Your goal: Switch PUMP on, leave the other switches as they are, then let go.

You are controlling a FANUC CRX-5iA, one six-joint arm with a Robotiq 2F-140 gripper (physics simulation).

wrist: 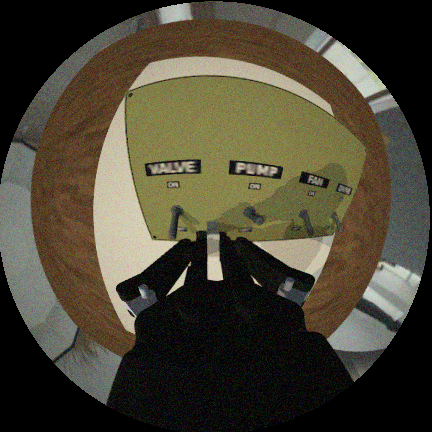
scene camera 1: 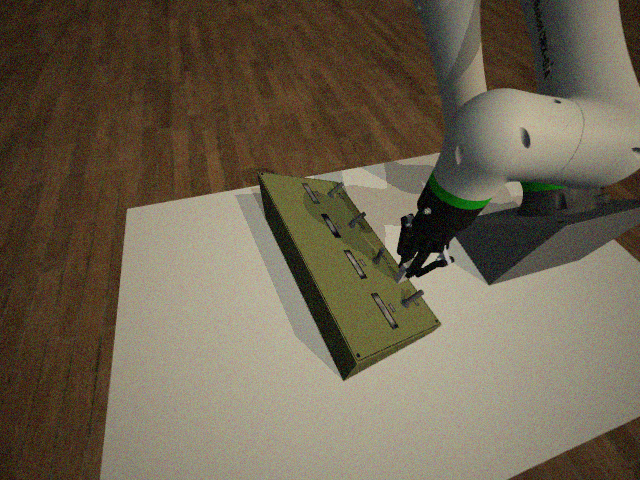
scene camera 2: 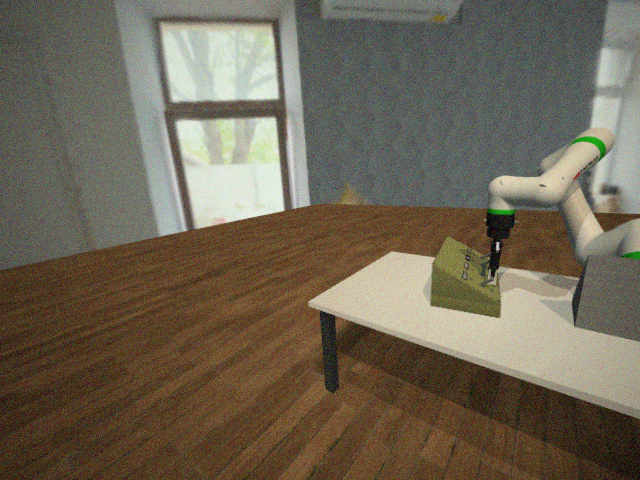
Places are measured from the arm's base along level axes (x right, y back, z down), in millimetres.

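Pixels of known places: gripper, fingertip midpoint: (wrist: 211, 229) (scene camera 1: 400, 279) (scene camera 2: 491, 283); arm's base, origin of the base link: (scene camera 1: 554, 210).
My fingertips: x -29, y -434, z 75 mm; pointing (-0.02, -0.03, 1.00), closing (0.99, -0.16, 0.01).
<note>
For each thing: its top centre in the pictures, then the offset to it from my fingertips. Level surfaces: height alone.
- PUMP lever, middle of its top: (wrist: 260, 219) (scene camera 1: 382, 249) dx +59, dy -36, dz -60 mm
- VALVE lever, middle of its top: (wrist: 170, 226) (scene camera 1: 416, 293) dx -59, dy -8, dz -48 mm
- FAN lever, middle of its top: (wrist: 313, 225) (scene camera 1: 359, 214) dx +179, dy -39, dz -48 mm
- fourth lever, middle of its top: (wrist: 342, 224) (scene camera 1: 337, 183) dx +298, dy -55, dz -48 mm
- white table, its level: dz +83 mm
The olive switch box (scene camera 1: 310, 248) (scene camera 2: 460, 297) (wrist: 215, 120) has a sloped panel with VALVE, PUMP, FAN and a fourth, blurred label. The PUMP lever (scene camera 1: 378, 255) (wrist: 254, 215) looks short in the wrist view and stands at a different angle from the others. The VALVE lever (scene camera 1: 413, 298) (wrist: 174, 222), FAN lever (scene camera 1: 356, 219) (wrist: 307, 223) and fourth lever (scene camera 1: 334, 190) (wrist: 337, 222) lean toward the panel's lower edge. My gripper (scene camera 1: 400, 275) (scene camera 2: 491, 280) (wrist: 211, 229) is shut and empty, its tips low over the panel between the VALVE and PUMP levers, apart from both in the wrist view.
The box stands on a white table (scene camera 1: 206, 403) (scene camera 2: 382, 304). The grey robot base (scene camera 1: 522, 245) (scene camera 2: 610, 297) is on the gripper's side of the box. The VALVE lever stands close on one side of the fingertips and the PUMP lever on the other.
</note>
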